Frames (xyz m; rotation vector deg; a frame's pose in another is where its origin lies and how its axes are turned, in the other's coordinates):
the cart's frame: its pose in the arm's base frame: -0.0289 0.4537 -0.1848 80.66 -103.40 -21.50
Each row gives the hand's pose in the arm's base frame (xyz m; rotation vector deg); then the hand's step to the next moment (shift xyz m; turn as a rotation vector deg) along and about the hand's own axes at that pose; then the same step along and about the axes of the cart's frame.
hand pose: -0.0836 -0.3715 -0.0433 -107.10 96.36 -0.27
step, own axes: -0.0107 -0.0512 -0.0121 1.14 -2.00 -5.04
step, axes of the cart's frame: 0.0083 -0.0011 -0.0530 4.76 1.86 -2.14
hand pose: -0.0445 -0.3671 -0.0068 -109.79 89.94 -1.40
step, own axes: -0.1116 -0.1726 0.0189 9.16 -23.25 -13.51
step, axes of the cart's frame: -0.0714 0.0280 -0.1916 18.07 -3.85 -21.58
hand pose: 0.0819 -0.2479 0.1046 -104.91 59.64 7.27
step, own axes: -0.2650 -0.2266 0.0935 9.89 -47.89 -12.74
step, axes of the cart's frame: -0.1441 0.2327 -0.2354 20.23 -3.89 -46.14
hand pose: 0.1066 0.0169 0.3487 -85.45 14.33 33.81
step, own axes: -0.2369 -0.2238 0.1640 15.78 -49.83 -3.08
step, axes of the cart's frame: 0.0338 0.3311 -0.1494 9.99 -3.29 -51.29
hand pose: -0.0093 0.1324 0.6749 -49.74 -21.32 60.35
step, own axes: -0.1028 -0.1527 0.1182 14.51 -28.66 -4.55
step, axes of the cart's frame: 0.1489 0.1332 -0.0892 1.29 -5.24 -31.99
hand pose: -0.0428 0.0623 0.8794 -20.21 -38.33 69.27
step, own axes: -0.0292 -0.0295 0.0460 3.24 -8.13 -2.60
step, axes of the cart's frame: 0.0566 0.0239 -0.0083 0.46 -2.99 -8.61
